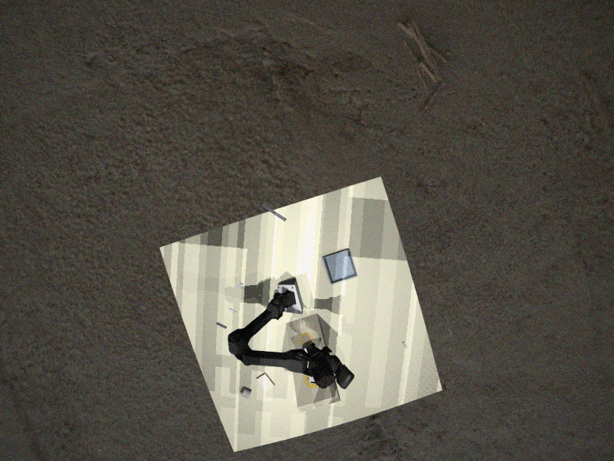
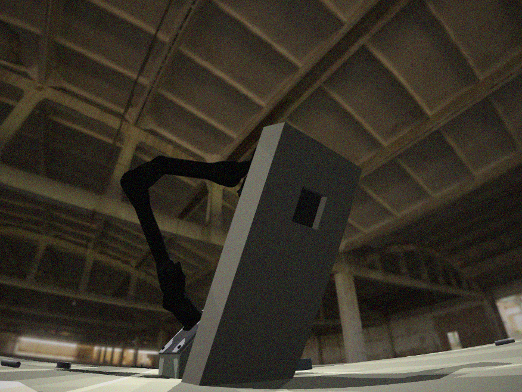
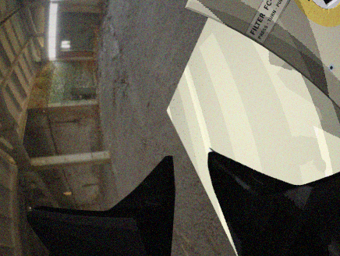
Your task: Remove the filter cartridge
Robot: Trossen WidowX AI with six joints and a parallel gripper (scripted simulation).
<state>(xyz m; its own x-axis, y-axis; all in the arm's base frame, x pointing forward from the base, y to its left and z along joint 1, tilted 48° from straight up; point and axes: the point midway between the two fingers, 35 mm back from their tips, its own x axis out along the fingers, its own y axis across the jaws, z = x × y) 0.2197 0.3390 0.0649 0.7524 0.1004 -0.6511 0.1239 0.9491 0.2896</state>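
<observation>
Right now my gripper tip is 8 cm short of the round filter cartridge, 14 cm to the left of it and 11 cm above it. Round my gripper tip: short bar: 14 cm behind, 62 cm to the right, 37 cm below; flat white block: 22 cm ahead, 43 cm to the right, 37 cm below; blue-grey tray: 37 cm behind, 7 cm to the left, 37 cm below.
</observation>
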